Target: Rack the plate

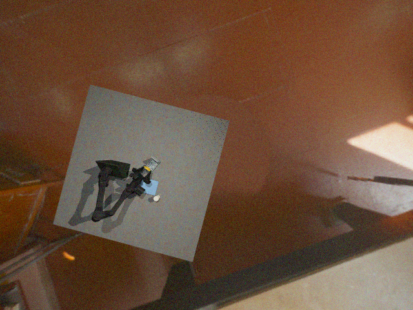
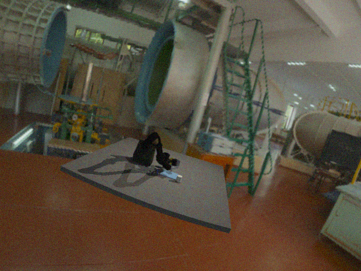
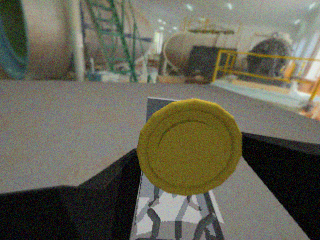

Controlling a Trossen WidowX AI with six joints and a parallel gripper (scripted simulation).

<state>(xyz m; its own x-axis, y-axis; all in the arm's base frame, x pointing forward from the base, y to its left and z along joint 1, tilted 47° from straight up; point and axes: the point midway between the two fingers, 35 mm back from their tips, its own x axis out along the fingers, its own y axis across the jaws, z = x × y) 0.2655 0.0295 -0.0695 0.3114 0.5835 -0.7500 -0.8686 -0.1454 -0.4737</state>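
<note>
My gripper tip is 1 cm short of the grey dish rack, 3 cm to the right of it and 5 cm above it. The rest, counted from my gripper tip: mat 4 cm ahead, 17 cm to the right, 7 cm below; blue spoon 6 cm behind, 20 cm to the right, 7 cm below; yellow plate 1 cm to the right.
</note>
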